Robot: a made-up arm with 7 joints. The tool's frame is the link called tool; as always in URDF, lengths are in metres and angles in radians. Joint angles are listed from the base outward.
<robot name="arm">
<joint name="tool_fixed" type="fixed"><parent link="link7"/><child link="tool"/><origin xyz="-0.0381 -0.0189 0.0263" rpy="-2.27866 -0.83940 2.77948"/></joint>
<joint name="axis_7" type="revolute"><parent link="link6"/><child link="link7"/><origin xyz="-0.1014 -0.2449 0.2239" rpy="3.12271 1.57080 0.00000"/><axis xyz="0 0 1"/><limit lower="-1.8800" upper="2.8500"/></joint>
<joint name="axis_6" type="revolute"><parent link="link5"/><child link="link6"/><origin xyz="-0.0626 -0.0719 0.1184" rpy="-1.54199 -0.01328 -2.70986"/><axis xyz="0 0 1"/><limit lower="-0.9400" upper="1.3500"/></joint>
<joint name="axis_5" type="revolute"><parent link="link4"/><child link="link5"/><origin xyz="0.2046 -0.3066 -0.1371" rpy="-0.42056 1.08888 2.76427"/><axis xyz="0 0 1"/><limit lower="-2.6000" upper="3.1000"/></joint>
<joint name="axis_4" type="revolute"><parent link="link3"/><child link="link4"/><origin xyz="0.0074 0.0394 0.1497" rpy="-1.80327 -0.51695 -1.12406"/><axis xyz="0 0 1"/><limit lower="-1.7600" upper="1.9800"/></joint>
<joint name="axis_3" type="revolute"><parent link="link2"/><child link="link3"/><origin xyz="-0.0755 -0.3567 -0.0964" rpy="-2.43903 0.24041 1.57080"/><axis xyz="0 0 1"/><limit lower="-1.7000" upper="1.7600"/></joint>
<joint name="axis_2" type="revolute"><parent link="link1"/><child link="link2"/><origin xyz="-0.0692 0.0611 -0.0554" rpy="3.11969 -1.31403 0.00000"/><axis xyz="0 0 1"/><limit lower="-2.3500" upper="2.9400"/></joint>
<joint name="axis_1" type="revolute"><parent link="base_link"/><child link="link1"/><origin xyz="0.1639 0.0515 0.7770" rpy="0.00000 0.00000 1.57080"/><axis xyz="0 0 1"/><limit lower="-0.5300" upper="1.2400"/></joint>
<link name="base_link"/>
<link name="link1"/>
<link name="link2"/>
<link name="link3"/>
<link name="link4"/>
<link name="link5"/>
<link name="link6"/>
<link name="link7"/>
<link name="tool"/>
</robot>
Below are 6 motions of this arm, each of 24 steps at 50 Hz.
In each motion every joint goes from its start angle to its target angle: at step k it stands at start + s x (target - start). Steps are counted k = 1, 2, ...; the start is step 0. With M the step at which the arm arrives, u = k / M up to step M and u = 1 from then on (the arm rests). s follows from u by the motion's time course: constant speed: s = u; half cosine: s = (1 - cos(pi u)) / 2; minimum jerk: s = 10 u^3 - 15 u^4 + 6 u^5.
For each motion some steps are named. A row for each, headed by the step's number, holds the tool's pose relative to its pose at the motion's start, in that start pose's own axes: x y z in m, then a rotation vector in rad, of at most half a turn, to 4 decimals.
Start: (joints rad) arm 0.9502 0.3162 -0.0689 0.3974 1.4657 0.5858 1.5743
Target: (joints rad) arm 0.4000 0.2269 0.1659 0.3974 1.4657 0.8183 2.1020
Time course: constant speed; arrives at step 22
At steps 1, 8, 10, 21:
1: -0.0136 0.0237 0.0050 0.0427 -0.0009 0.0049
8: -0.1251 0.1764 0.0495 0.3368 0.0216 0.0283
10: -0.1616 0.2152 0.0652 0.4184 0.0372 0.0314
21: -0.3915 0.3825 0.1738 0.8334 0.1940 0.0160

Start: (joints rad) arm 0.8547 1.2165 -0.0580 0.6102 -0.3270 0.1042 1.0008
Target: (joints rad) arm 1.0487 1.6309 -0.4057 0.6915 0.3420 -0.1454 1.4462
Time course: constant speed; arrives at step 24
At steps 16, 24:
16: 0.0574 0.0041 -0.1841 0.1695 0.1123 -0.3715
24: 0.0656 0.0205 -0.2848 0.1664 0.1593 -0.4859

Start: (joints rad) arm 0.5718 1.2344 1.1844 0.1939 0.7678 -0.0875 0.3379
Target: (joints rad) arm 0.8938 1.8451 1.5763 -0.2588 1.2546 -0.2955 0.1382
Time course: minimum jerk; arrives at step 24
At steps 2, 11, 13, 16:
2: -0.0009 0.0007 -0.0015 0.0024 0.0026 -0.0016
11: -0.0844 0.0755 -0.1162 0.1993 0.2356 -0.1184
13: -0.1200 0.1120 -0.1518 0.2752 0.3283 -0.1537
16: -0.1703 0.1698 -0.1914 0.3817 0.4568 -0.1923

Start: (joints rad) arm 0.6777 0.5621 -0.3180 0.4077 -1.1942 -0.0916 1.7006
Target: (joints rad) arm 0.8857 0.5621 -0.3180 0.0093 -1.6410 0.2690 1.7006
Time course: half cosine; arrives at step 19
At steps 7, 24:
7: -0.0842 0.0229 -0.0174 0.1562 -0.0088 0.0592
24: -0.2836 0.0336 -0.0940 0.4054 0.0004 0.3068

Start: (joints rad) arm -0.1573 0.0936 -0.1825 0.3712 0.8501 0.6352 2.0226
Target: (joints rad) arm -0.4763 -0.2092 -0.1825 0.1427 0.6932 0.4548 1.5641
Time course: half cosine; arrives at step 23
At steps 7, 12, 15, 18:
7: -0.0078 0.0578 0.0014 0.0197 0.0780 0.1223
12: -0.0276 0.1449 0.0076 0.0517 0.1779 0.3204
15: -0.0441 0.1966 0.0142 0.0727 0.2264 0.4464
18: -0.0598 0.2374 0.0214 0.0907 0.2581 0.5502

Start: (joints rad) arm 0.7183 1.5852 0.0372 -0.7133 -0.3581 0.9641 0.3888
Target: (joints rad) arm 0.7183 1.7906 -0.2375 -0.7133 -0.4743 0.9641 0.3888
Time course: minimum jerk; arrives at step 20
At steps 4, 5, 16, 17, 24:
4: 0.0000 0.0040 -0.0024 0.0216 -0.0011 0.0020
5: 0.0000 0.0072 -0.0041 0.0385 -0.0019 0.0036
16: -0.0001 0.0663 -0.0174 0.3507 -0.0169 0.0331
17: -0.0001 0.0684 -0.0172 0.3623 -0.0174 0.0342
24: -0.0001 0.0702 -0.0170 0.3722 -0.0179 0.0352

